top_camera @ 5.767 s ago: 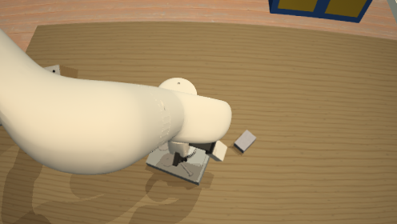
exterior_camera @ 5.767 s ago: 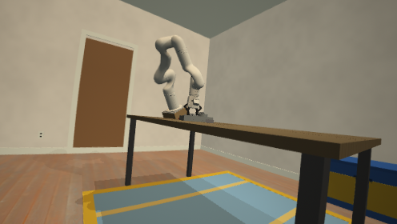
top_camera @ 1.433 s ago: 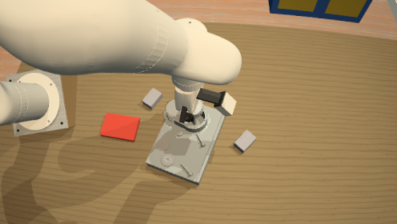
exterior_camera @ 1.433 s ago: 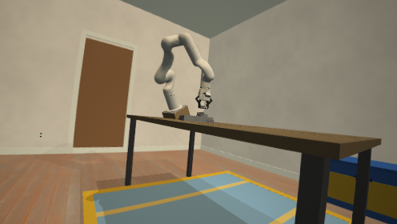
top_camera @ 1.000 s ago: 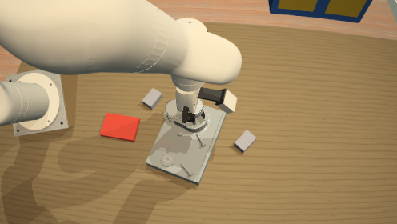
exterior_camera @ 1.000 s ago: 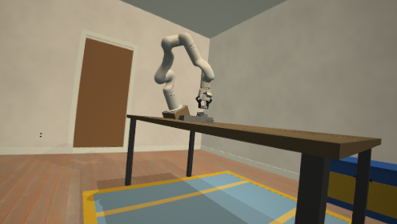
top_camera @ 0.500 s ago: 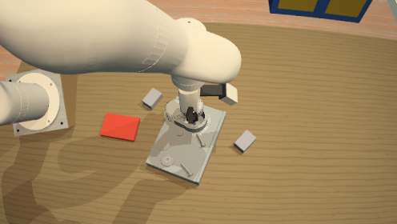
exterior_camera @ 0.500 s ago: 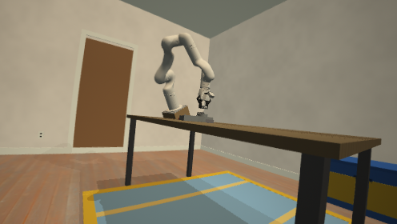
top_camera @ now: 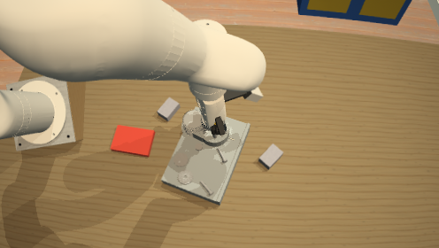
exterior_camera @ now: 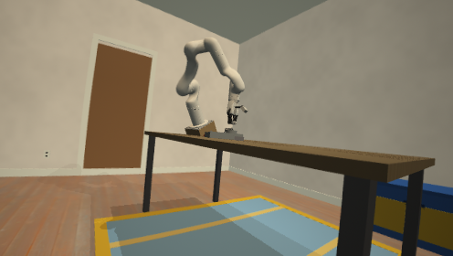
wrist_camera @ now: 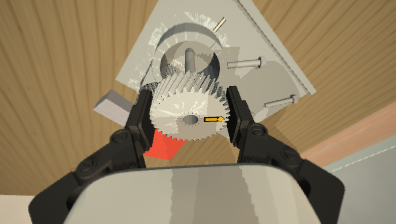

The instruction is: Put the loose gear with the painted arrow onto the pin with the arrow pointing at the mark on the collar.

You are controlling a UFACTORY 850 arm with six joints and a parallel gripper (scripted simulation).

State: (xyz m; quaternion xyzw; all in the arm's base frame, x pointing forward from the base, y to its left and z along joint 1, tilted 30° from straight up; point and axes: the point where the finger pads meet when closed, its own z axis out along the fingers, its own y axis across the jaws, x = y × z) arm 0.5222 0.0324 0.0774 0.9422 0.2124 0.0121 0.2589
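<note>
Now: hand right at the pale toothed gear. Round my hand: flat red block (240 mm behind, 20 mm to the right, 120 mm below).
</note>
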